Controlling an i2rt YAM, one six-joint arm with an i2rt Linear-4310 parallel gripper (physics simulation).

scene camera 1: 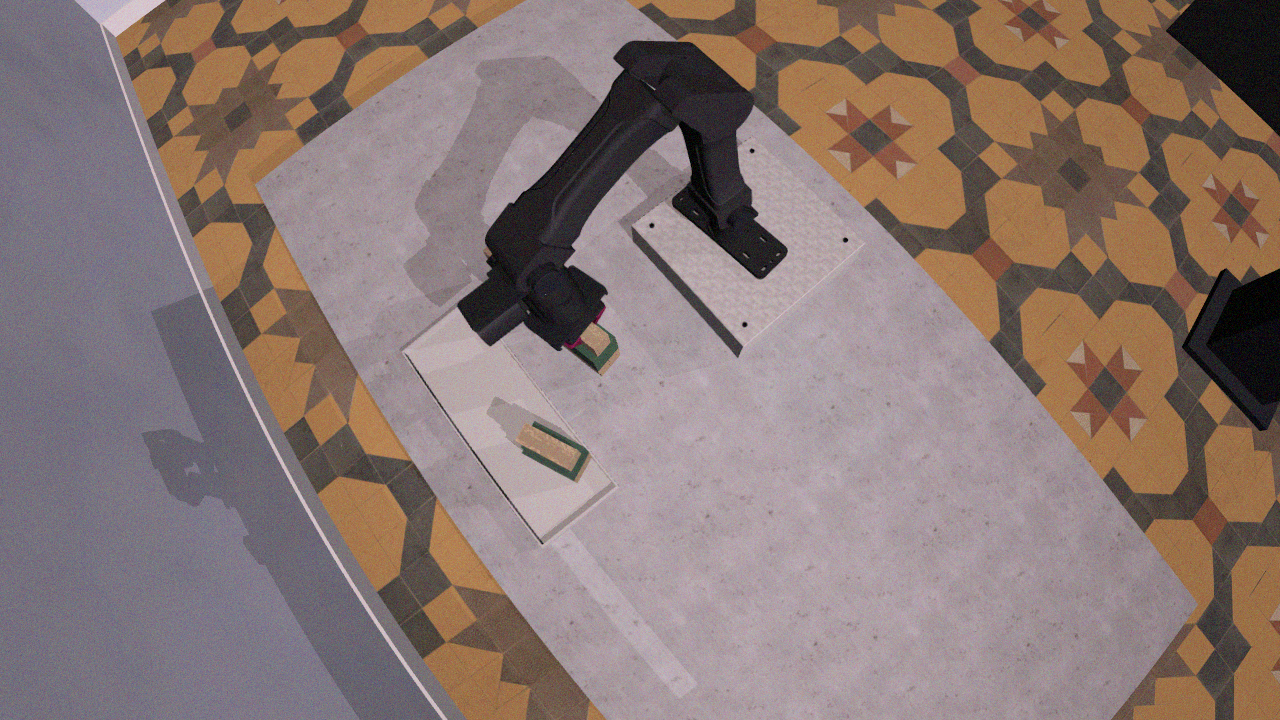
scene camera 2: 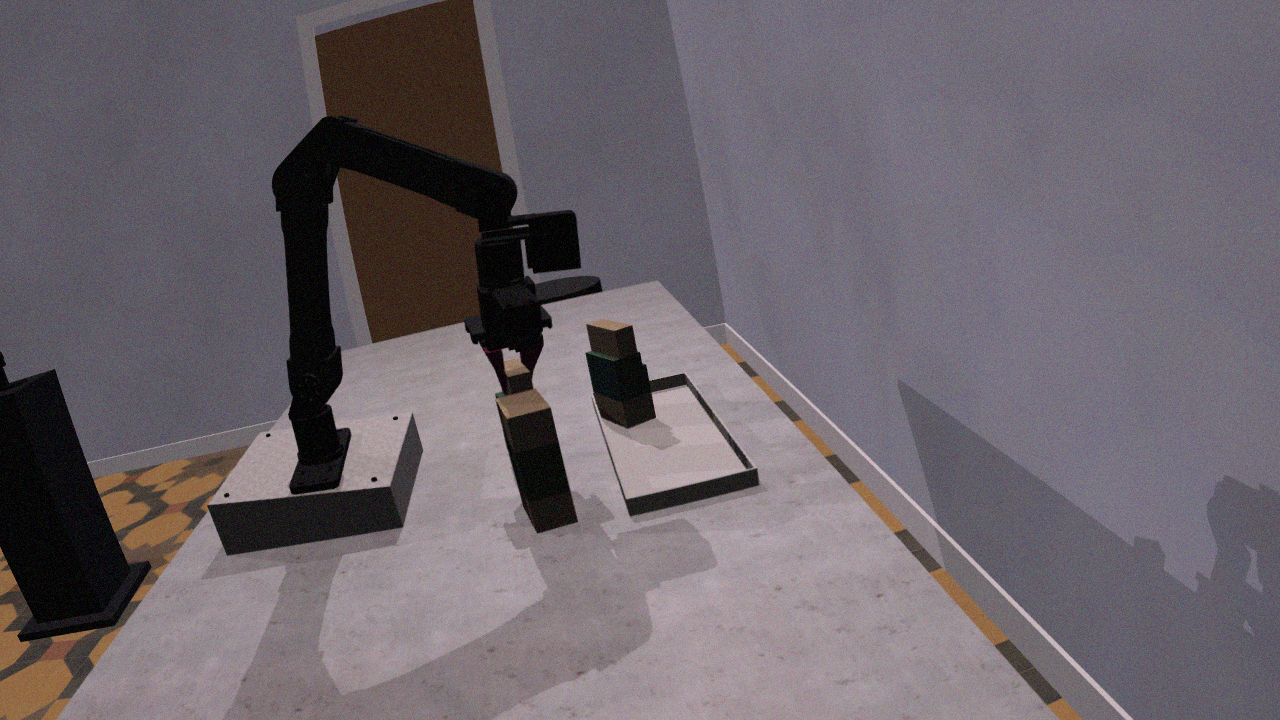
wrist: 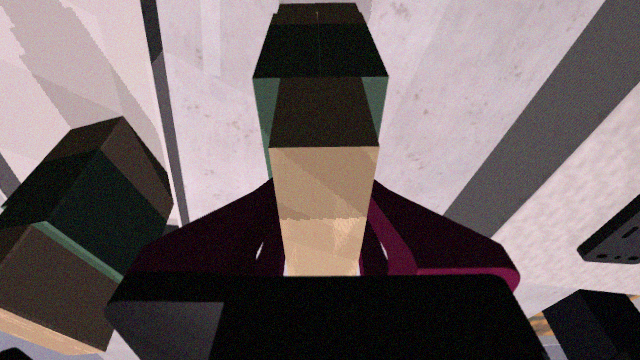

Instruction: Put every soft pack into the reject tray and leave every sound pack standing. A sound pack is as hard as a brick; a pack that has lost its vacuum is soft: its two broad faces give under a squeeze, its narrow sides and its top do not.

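Places are measured from the arm's base along level axes (x ahead, y left, z up), in millimetres.
Where they show: gripper, fingertip midpoint: (scene camera 1: pixel 584 333) (scene camera 2: pixel 516 390) (wrist: pixel 321 181); arm's base at its link origin: (scene camera 1: pixel 728 227) (scene camera 2: pixel 323 462).
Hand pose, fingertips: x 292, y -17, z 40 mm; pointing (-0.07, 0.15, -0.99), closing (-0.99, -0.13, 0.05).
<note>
Each offset is from my fingertips to the centre of the thing. "*": to the spot under its first point. Level surfaces: height alone.
My gripper (scene camera 1: pixel 586 329) (scene camera 2: pixel 517 383) (wrist: pixel 321 181) is shut on the upper part of an upright tan and green pack {dx +0, dy -5, dz -38 mm} (scene camera 1: pixel 600 351) (scene camera 2: pixel 515 368) (wrist: pixel 325 112), one magenta finger against each broad face. Whether the faces give cannot be told. A second pack {dx +148, dy +89, dz -35 mm} (scene camera 1: pixel 554 450) (scene camera 2: pixel 617 377) (wrist: pixel 107 210) stands upright in the reject tray {dx +174, dy -21, dz -97 mm} (scene camera 1: pixel 539 523) (scene camera 2: pixel 693 490) (wrist: pixel 172 145), to the left of my fingers in the wrist view. A third pack {* dx +0, dy -200, dz -29 mm} (scene camera 2: pixel 539 465) stands on the table, nearer to scene camera 2 than my gripper; in scene camera 1 the arm hides most of it.
The arm's base stands on a pale raised block (scene camera 1: pixel 805 232) (scene camera 2: pixel 308 523) (wrist: pixel 565 220), on the opposite side of the gripper from the tray. The grey table {dz -109 mm} (scene camera 1: pixel 850 501) (scene camera 2: pixel 465 644) carries everything. A wall (scene camera 1: pixel 80 358) (scene camera 2: pixel 984 223) runs beyond the tray side.
</note>
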